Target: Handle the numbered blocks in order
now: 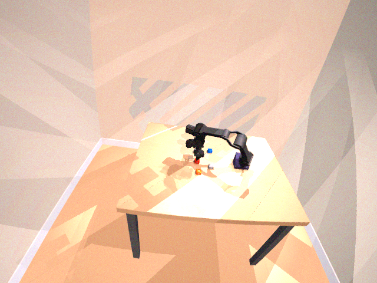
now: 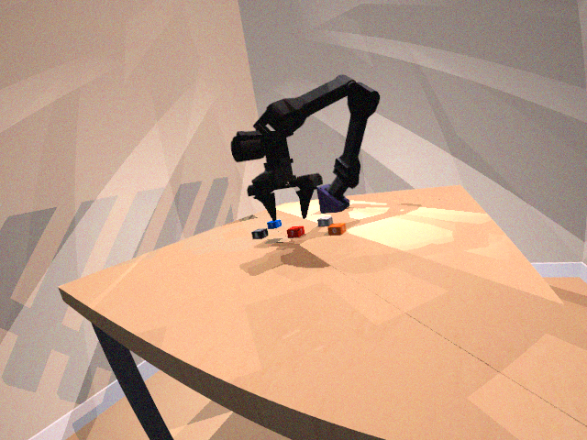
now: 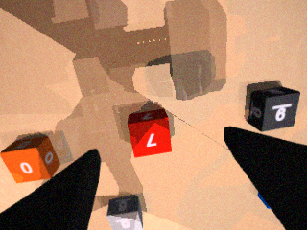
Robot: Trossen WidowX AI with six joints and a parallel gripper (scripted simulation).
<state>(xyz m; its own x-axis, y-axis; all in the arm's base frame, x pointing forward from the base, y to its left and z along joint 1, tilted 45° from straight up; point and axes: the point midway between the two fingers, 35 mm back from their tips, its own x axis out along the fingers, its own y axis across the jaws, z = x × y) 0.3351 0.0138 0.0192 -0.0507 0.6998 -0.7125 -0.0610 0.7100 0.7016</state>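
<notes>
My gripper tip is 30 mm above the red block, 10 mm to the right of it and 10 mm past it. Also, from my gripper tip: orange block (110 mm to the left, 30 mm below, 20 mm behind); then dark block (110 mm to the right, 30 mm below); then grey block (110 mm behind, 40 mm to the left, 30 mm below).
</notes>
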